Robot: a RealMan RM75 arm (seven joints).
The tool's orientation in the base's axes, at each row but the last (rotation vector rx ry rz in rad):
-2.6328, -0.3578, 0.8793
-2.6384, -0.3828, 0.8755
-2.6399, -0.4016, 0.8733
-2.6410, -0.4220, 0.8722
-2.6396, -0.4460, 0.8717
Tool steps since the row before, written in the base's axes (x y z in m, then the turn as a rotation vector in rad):
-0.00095, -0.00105, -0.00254, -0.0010, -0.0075, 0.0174
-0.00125, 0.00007, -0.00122, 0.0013, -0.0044, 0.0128
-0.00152, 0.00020, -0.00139, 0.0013, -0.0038, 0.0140
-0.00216, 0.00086, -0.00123, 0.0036, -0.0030, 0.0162
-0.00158, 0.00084, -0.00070, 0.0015, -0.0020, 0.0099
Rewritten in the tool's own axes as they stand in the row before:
0.00025, 0.00184, 0.00224, -0.0126, -0.0002, -0.0142
-0.00030, 0.00023, 0.00171, -0.0073, -0.0008, -0.0115
-0.00038, 0.00012, 0.00203, -0.0077, -0.0019, -0.0122
-0.00070, -0.00067, 0.00245, -0.0067, -0.0030, -0.0152
-0.00052, -0.00078, 0.00168, -0.0047, -0.0018, -0.0089

